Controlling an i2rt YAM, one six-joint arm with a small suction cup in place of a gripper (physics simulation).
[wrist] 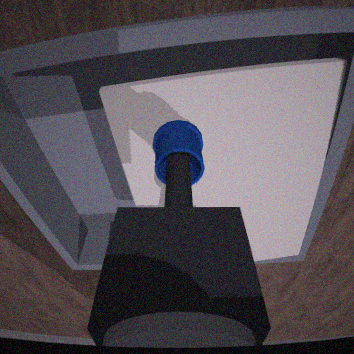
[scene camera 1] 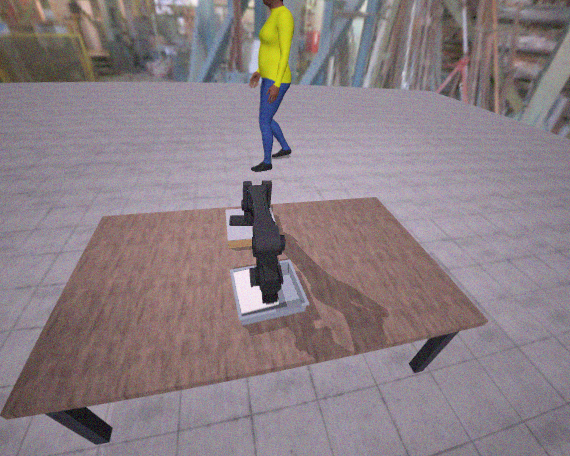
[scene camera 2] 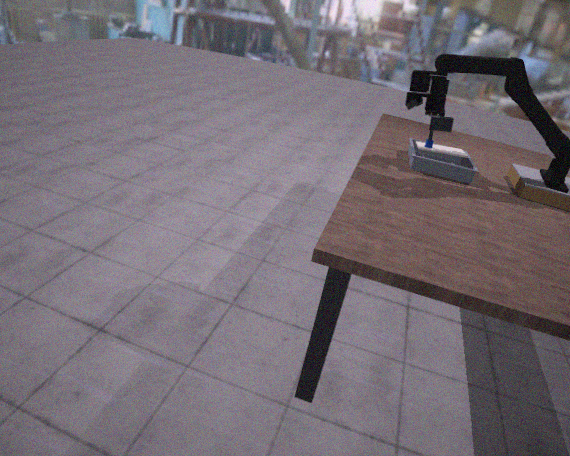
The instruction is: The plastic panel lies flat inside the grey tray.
Note:
My suction cup point(wrist: 177, 135) is stuck to a white plastic panel point(scene camera 1: 250, 299), which still rests on a grey tray point(scene camera 1: 292, 299).
The white plastic panel also shows in the wrist view point(wrist: 265, 128).

